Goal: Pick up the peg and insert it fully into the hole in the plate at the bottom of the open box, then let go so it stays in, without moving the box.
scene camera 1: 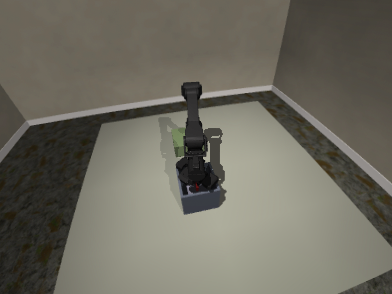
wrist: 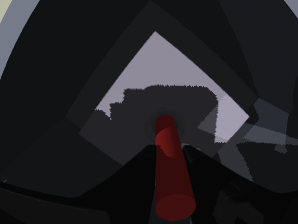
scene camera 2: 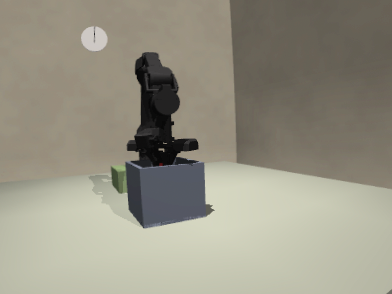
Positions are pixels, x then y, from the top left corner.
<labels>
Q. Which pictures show the grey-blue box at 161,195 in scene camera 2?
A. Scene camera 1, the wrist view and scene camera 2: all of them.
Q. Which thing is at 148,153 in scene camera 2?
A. My gripper.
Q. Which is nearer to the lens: the grey-blue box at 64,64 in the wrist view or the red peg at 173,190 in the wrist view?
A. The red peg.
</labels>
